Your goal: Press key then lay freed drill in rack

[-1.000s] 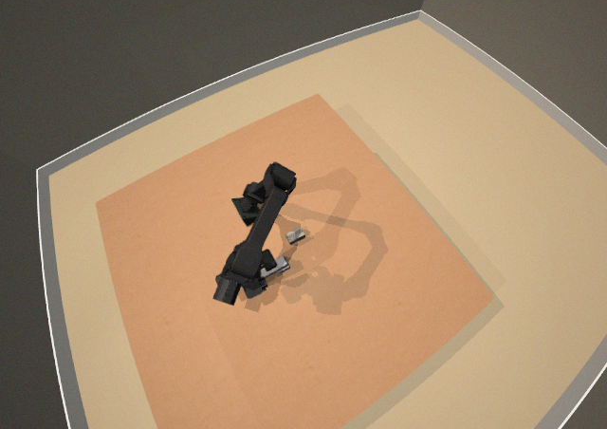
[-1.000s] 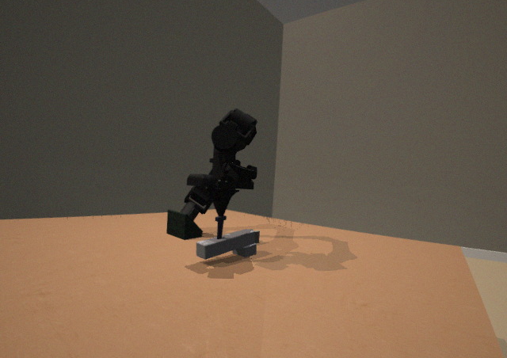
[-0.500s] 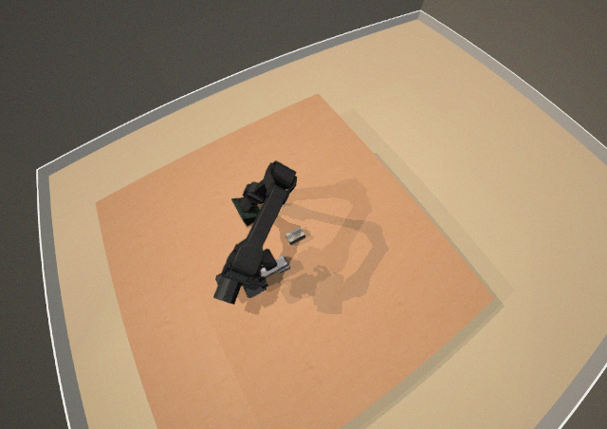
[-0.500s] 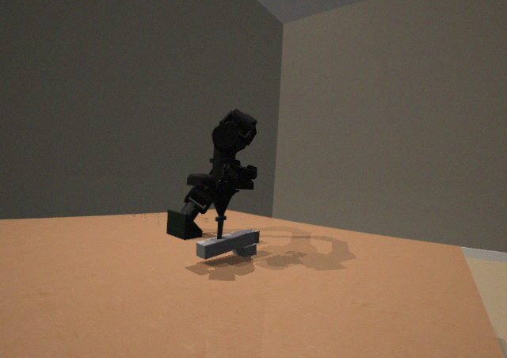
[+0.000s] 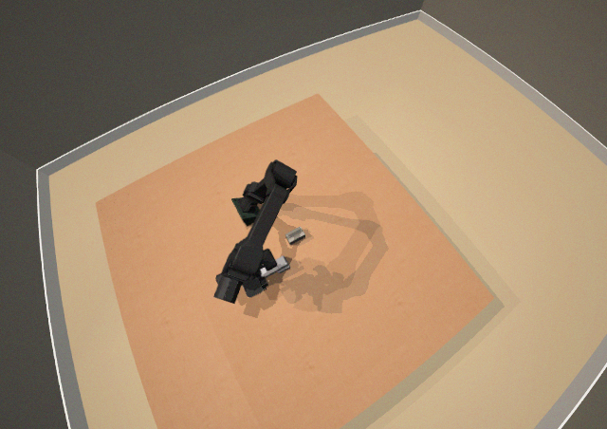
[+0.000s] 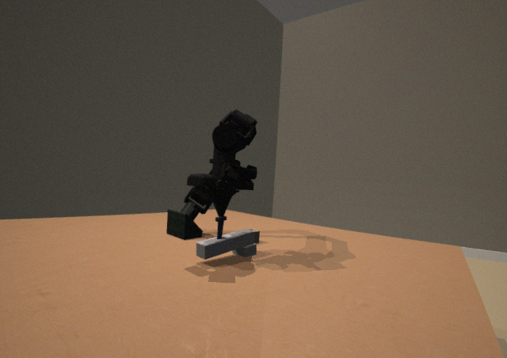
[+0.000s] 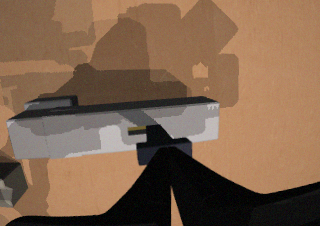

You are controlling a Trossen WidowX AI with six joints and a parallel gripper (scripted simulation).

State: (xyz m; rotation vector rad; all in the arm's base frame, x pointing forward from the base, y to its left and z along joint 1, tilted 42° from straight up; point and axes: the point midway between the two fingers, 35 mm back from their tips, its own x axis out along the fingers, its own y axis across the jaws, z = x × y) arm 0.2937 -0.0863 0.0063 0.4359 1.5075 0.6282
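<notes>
The dark t-shaped key is 3 cm below my gripper tip. Round my gripper tip: light grey holder block: 8 cm below, 4 cm to the left, 1 cm behind; ribbed grey rack: 20 cm to the left, 10 cm below, 10 cm behind; drill: 7 cm below, 6 cm to the left, 1 cm behind.
</notes>
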